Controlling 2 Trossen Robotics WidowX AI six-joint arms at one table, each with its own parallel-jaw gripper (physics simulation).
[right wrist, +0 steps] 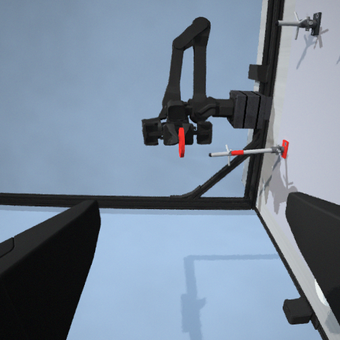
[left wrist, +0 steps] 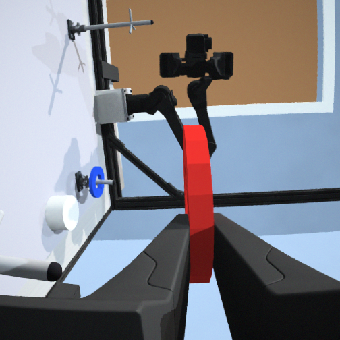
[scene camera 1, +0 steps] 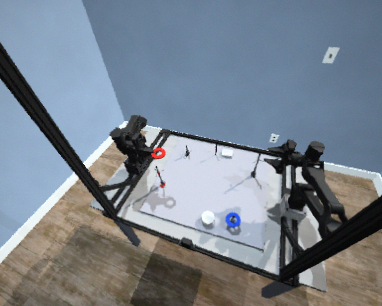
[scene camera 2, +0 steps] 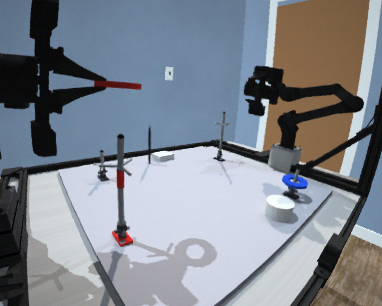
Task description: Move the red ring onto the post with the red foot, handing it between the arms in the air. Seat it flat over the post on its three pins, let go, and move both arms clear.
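Frame: origin at the left arm's base, x ahead, y left, z up, level; millimetres.
Where they show: left gripper, fingertip midpoint: (scene camera 1: 154, 152) (scene camera 2: 105, 84); right gripper, fingertip midpoint: (scene camera 1: 265, 154) (scene camera 2: 247, 89); left arm's base, link origin: (scene camera 1: 134, 159); right arm's base, link origin: (scene camera 1: 295, 204) (scene camera 2: 286, 146).
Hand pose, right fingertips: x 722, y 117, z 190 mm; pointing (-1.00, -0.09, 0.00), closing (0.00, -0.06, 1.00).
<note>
Things, the pixels of their top centre, and the offset from my right fingertips. "*": a spot on its surface instead.
- red ring, top centre: (scene camera 2: 118, 81) (scene camera 1: 158, 152) dx -499, dy -154, dz -17 mm
- post with the red foot, surface spot: (scene camera 2: 121, 205) * dx -508, dy -181, dz -209 mm
- blue ring, top centre: (scene camera 2: 295, 179) (scene camera 1: 233, 219) dx -64, dy -254, dz -232 mm
- white cylinder, top centre: (scene camera 2: 280, 201) (scene camera 1: 208, 217) dx -184, dy -280, dz -251 mm
- short post, surface spot: (scene camera 2: 102, 167) * dx -472, dy +99, dz -244 mm
- thin black rod, top centre: (scene camera 2: 149, 125) dx -283, dy +180, dz -146 mm
- white block, top centre: (scene camera 2: 162, 153) (scene camera 1: 227, 152) dx -210, dy +211, dz -266 mm
My left gripper (scene camera 1: 152, 152) (scene camera 2: 103, 84) (left wrist: 197, 223) is shut on the edge of the red ring (scene camera 1: 163, 154) (scene camera 2: 125, 85) (left wrist: 200, 175) (right wrist: 181, 142) and holds it level, high above the table. The post with the red foot (scene camera 2: 121, 205) (right wrist: 260, 150) stands upright on the mat, with a red band and three side pins partway up. The ring is above and to the left of this post in scene camera 2, apart from it. My right gripper (scene camera 1: 268, 156) (left wrist: 196, 61) (right wrist: 193, 207) is open and empty, raised at the right, far from the ring.
A blue ring (scene camera 1: 227, 220) (scene camera 2: 286, 181) (left wrist: 93, 182) sits on a short post near a white cylinder (scene camera 1: 208, 218) (scene camera 2: 280, 210). A tall grey post (scene camera 2: 222, 142), a short post (scene camera 2: 102, 167), a thin black rod (scene camera 2: 149, 145) and a white block (scene camera 2: 162, 156) stand farther back.
</note>
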